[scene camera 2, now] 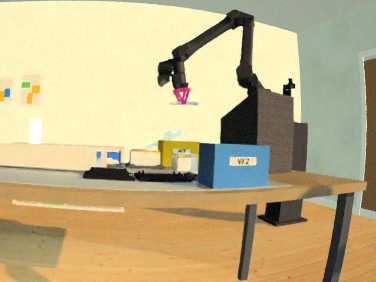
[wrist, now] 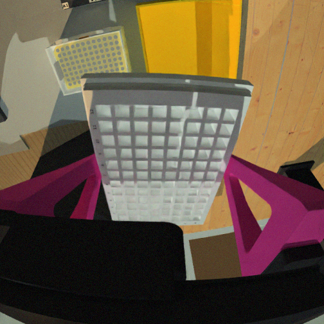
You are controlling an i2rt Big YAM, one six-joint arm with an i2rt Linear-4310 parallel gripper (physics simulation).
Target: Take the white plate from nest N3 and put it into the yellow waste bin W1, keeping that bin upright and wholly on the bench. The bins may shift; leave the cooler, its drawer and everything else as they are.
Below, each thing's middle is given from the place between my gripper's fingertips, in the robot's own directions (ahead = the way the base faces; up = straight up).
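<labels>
With the small pale box (wrist: 100,51) as the reference, I see that my gripper is 10 cm to the right of it, 1 cm short of it and 26 cm above it. There is also the blue bin W2 (scene camera 2: 220,166), which is far to the left of my hand, a shade behind it and a good way below it.
</labels>
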